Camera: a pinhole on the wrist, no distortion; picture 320 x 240 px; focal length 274.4 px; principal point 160.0 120.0 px. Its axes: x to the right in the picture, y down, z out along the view. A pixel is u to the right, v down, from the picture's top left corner.
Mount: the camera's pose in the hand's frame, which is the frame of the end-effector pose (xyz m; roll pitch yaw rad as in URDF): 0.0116 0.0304 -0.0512 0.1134 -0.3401 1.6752
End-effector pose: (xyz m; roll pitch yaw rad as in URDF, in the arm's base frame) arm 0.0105 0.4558 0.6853 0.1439 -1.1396 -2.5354
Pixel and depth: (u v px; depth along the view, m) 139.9 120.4 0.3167
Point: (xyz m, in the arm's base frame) 0.0844 0.6594 0.8326
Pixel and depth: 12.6 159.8 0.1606
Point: -0.0190 0.5743 0.7281
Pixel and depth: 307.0 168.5 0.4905
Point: 0.4248 0.7003 0.8759
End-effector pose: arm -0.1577 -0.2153 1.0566 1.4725 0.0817 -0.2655
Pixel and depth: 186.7 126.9 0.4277
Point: -0.1996 -0.5867 1.0199
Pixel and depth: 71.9 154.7 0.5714
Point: -0.2606 -0.6652 0.7645
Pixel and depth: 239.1 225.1 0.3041
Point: -0.2919 -0.4628 1.0885
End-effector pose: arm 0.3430 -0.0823 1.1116 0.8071 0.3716 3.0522
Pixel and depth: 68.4 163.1 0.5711
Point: 0.3497 0.4665 1.1485
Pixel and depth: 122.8 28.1 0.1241
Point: 0.2717 -0.0229 1.1080
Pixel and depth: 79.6 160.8 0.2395
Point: 0.3348 0.1107 1.1253
